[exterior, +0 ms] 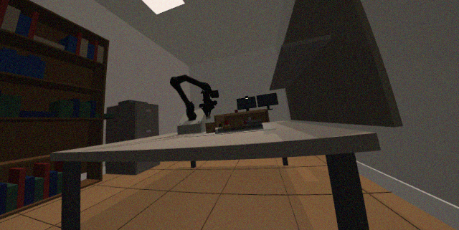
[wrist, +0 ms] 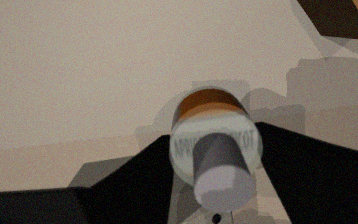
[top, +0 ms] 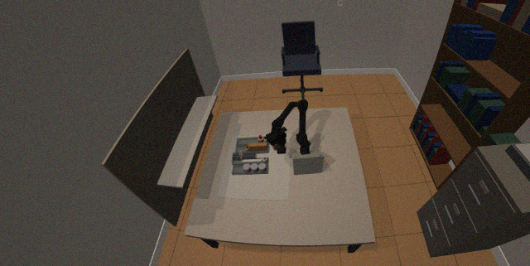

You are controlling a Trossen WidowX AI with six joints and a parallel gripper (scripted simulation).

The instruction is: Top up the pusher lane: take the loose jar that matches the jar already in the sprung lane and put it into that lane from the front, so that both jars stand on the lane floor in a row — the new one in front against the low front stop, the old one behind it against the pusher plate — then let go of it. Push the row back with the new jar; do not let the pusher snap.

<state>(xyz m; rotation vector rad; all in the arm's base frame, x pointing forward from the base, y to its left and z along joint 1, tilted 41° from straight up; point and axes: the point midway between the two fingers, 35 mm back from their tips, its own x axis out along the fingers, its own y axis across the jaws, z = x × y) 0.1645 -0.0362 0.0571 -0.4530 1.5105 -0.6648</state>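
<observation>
My gripper tip is now 30 cm short of the grey lane unit, 10 cm above it and 3 cm to the left of it. Round my gripper tip: brown block (13 cm to the right, 9 cm below, 5 cm ahead).
</observation>
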